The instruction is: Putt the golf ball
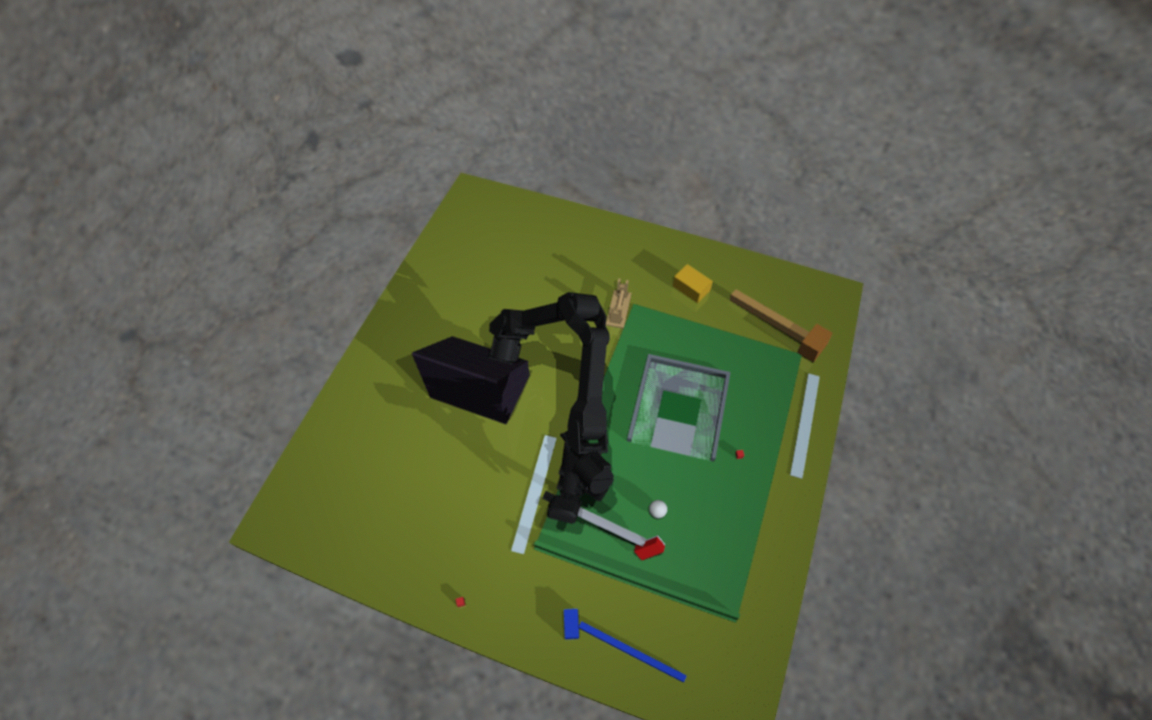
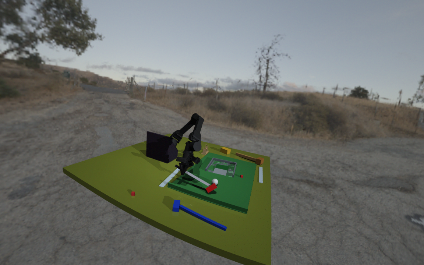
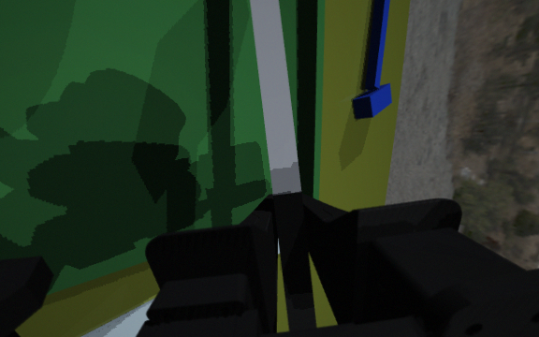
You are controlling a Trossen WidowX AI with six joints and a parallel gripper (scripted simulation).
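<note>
Now: gripper tip 9 cm short of the red putter. From my gripper tip the other things lie so: blue putter 24 cm to the right, 18 cm ahead, 5 cm below; white golf ball 20 cm ahead, 8 cm to the left, 4 cm below; green mat 27 cm to the left, 22 cm ahead, 6 cm below.
</note>
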